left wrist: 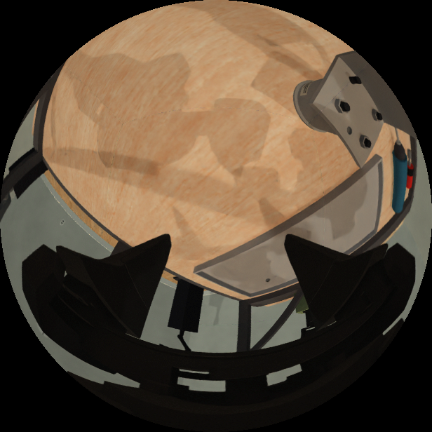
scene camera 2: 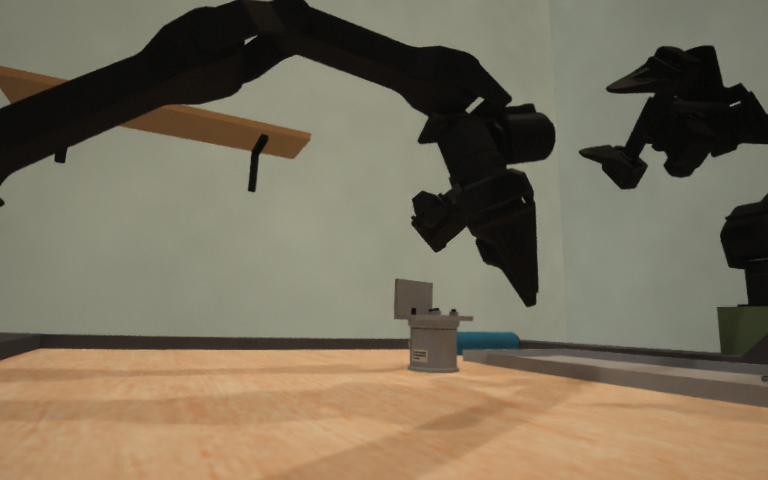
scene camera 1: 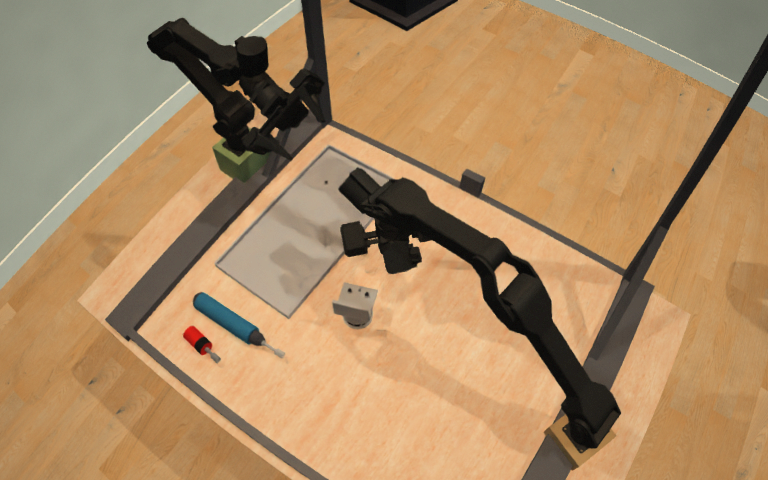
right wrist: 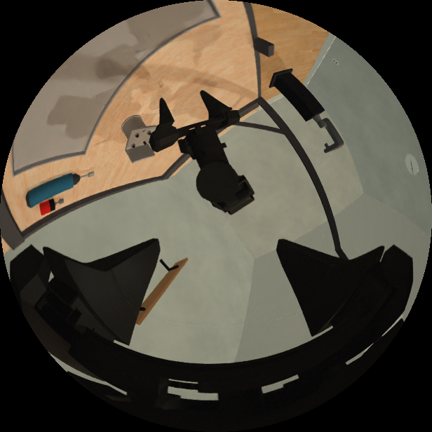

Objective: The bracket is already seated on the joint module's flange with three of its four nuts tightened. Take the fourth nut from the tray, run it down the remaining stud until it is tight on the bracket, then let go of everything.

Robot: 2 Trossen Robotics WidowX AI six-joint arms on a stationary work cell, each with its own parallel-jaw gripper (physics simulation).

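Frame: origin at the left arm's base, x ahead, y left, z up, level; millimetres.
Seen in the pictures: left gripper, fingertip midpoint: [scene camera 2: 532, 300]; right gripper, fingertip midpoint: [scene camera 2: 593, 123] [scene camera 1: 307, 140]; left arm's base, origin of the base link: [scene camera 1: 583, 431]; right arm's base, origin of the base link: [scene camera 1: 239, 143].
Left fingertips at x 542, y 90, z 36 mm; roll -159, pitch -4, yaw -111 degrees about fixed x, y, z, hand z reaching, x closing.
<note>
Offsets run from my left fingertips to a thing's middle.
The fourth nut @[dx +260, dy +16, dz -74 mm] [scene camera 1: 325, 182] [left wrist: 267, 280] lies small and dark on the grey tray @[dx +175, dy +105, dz -73 mm] [scene camera 1: 254, 243] [left wrist: 240, 270] [right wrist: 75, 75]. The grey bracket @[dx -75, dy +128, dz +1 mm] [scene camera 1: 353, 310] [scene camera 2: 413, 298] [left wrist: 330, 100] [right wrist: 142, 150] sits on the upright joint module @[dx -75, dy +128, dz -44 mm] [scene camera 1: 357, 323] [scene camera 2: 433, 350] [right wrist: 132, 122]. Three studs carry nuts; one stud @[dx -100, dy +129, dz -14 mm] [scene camera 2: 413, 311] [left wrist: 355, 80] looks bare. My left gripper [scene camera 1: 376, 247] [scene camera 2: 529, 300] [left wrist: 229, 240] [right wrist: 181, 93] is open and empty, pointing down, above and behind the bracket in scene camera 1. My right gripper [scene camera 1: 306, 138] [scene camera 2: 594, 120] [right wrist: 219, 246] is open and empty, in the air by the tray's far corner.
A blue driver @[dx +25, dy +358, dz -61 mm] [scene camera 1: 226, 318] [scene camera 2: 487, 340] [left wrist: 399, 185] [right wrist: 52, 189] and a short red driver @[dx +23, dy +443, dz -64 mm] [scene camera 1: 197, 340] [left wrist: 410, 177] [right wrist: 46, 207] lie beside the tray. A dark frame post [scene camera 1: 317, 62] rises close to the right gripper. A small dark block @[dx +58, dy -263, dz -50 mm] [scene camera 1: 472, 182] [right wrist: 264, 46] is at the table edge.
</note>
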